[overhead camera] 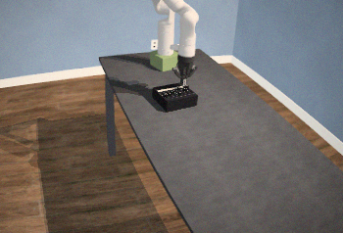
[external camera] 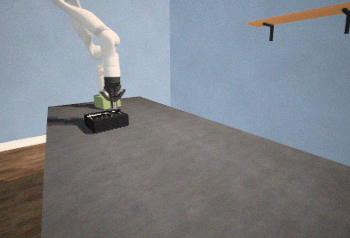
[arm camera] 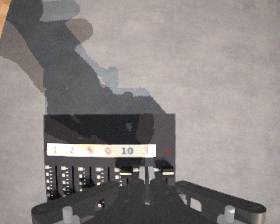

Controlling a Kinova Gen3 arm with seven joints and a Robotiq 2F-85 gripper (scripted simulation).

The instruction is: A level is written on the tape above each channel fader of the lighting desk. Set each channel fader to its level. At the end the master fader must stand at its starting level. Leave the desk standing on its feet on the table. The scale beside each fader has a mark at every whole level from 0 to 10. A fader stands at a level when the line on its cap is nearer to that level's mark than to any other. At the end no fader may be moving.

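Now: hand 20 mm to the right of the master fader cap and 30 mm above it.
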